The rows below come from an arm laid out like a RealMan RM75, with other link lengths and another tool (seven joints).
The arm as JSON. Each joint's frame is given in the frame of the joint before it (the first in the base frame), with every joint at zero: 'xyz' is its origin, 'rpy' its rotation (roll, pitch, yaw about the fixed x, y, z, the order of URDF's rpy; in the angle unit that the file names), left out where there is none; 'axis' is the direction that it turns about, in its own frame. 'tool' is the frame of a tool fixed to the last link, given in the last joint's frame.
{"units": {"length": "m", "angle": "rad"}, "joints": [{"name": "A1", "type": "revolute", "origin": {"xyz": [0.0, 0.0, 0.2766], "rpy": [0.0, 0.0, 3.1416]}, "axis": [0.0, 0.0, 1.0]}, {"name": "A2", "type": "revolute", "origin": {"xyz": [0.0, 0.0, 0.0], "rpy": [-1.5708, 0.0, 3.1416]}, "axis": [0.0, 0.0, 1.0]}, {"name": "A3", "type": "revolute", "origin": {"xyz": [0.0, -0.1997, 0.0], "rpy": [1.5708, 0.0, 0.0]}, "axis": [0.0, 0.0, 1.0]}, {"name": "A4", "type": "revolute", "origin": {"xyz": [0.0, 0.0, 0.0], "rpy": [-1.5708, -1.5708, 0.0]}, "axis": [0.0, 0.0, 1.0]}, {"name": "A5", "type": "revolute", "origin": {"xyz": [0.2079, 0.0, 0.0], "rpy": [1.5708, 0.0, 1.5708]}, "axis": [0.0, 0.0, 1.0]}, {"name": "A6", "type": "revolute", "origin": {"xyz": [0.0, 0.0, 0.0], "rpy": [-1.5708, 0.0, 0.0]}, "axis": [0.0, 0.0, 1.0]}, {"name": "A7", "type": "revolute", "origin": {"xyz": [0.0, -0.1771, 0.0], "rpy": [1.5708, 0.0, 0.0]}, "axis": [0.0, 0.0, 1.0]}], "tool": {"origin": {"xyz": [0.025, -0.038, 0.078], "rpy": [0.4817, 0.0, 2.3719]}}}
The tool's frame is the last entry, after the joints.
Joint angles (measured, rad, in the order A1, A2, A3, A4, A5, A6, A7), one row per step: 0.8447 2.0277 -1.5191 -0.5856 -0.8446 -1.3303 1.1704; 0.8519 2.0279 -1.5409 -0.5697 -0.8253 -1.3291 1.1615; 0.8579 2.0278 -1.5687 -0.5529 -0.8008 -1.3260 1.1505; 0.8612 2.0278 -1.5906 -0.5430 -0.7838 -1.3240 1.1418; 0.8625 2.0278 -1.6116 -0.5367 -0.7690 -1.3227 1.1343; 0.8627 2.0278 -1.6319 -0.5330 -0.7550 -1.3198 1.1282; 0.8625 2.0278 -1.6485 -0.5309 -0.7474 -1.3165 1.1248; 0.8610 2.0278 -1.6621 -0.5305 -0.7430 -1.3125 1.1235; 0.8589 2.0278 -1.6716 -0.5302 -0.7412 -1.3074 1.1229; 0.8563 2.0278 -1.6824 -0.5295 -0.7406 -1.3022 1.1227; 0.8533 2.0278 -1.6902 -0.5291 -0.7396 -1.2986 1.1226; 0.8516 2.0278 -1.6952 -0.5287 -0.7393 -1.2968 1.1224; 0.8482 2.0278 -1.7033 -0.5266 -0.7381 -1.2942 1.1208
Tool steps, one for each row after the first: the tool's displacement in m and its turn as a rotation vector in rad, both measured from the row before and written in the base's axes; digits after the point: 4 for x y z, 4 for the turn. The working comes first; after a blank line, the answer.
Tool pose at each row, in the base's axes (x y z in m, rotation vector in rad; the steps are taken from these numbers as rounded here): -0.0548 0.4016 -0.0393 1.0736 -2.2446 -0.1026; -0.0544 0.3999 -0.0437 1.0696 -2.2459 -0.0915; -0.0532 0.3981 -0.0487 1.0640 -2.2493 -0.0807; -0.0523 0.3962 -0.0525 1.0631 -2.2517 -0.0715; -0.0515 0.3940 -0.0560 1.0639 -2.2534 -0.0619; -0.0508 0.3920 -0.0592 1.0641 -2.2555 -0.0535; -0.0496 0.3902 -0.0625 1.0649 -2.2599 -0.0436; -0.0482 0.3886 -0.0655 1.0643 -2.2655 -0.0347; -0.0463 0.3880 -0.0679 1.0620 -2.2727 -0.0292; -0.0438 0.3870 -0.0709 1.0595 -2.2816 -0.0212; -0.0417 0.3863 -0.0729 1.0562 -2.2881 -0.0161; -0.0404 0.3857 -0.0743 1.0548 -2.2919 -0.0123; -0.0377 0.3850 -0.0764 1.0514 -2.2989 -0.0073

0.0004 -0.0017 -0.0044 -0.0085 -0.0030 -0.0003; 0.0012 -0.0018 -0.0050 -0.0084 -0.0042 -0.0021; 0.0009 -0.0019 -0.0038 -0.0058 -0.0044 0.0009; 0.0008 -0.0022 -0.0035 -0.0056 -0.0045 0.0023; 0.0007 -0.0020 -0.0032 -0.0049 -0.0043 0.0015; 0.0012 -0.0018 -0.0033 -0.0050 -0.0069 0.0015; 0.0014 -0.0016 -0.0030 -0.0045 -0.0073 0.0000; 0.0019 -0.0006 -0.0024 -0.0024 -0.0071 -0.0024; 0.0025 -0.0010 -0.0030 -0.0036 -0.0093 -0.0025; 0.0021 -0.0007 -0.0020 -0.0027 -0.0062 -0.0030; 0.0013 -0.0006 -0.0014 -0.0019 -0.0040 -0.0012; 0.0027 -0.0007 -0.0021 -0.0025 -0.0065 -0.0032
